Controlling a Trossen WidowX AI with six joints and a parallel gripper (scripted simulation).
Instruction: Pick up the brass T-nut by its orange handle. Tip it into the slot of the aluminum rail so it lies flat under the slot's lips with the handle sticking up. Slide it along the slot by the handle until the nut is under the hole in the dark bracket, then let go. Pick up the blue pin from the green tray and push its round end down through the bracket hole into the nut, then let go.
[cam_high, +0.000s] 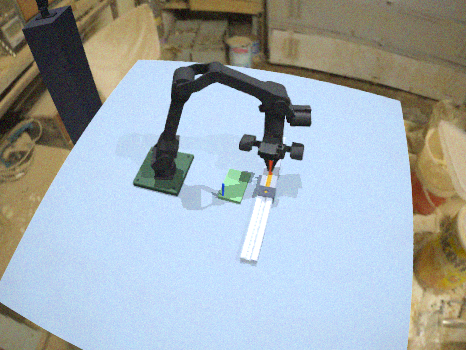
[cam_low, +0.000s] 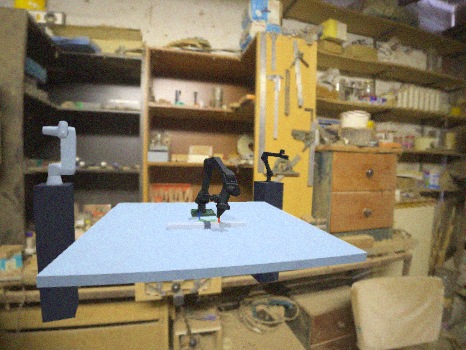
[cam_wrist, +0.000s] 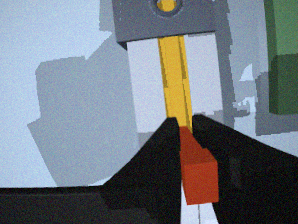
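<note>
Now: the blue pin 14 cm behind my gripper tip, 6 cm to the right of it and 3 cm below it. Also, from my gripper tip: aluminum rail (6 cm to the right, 3 cm below, 1 cm behind); then green tray (12 cm behind, 5 cm to the right, 5 cm below).
</note>
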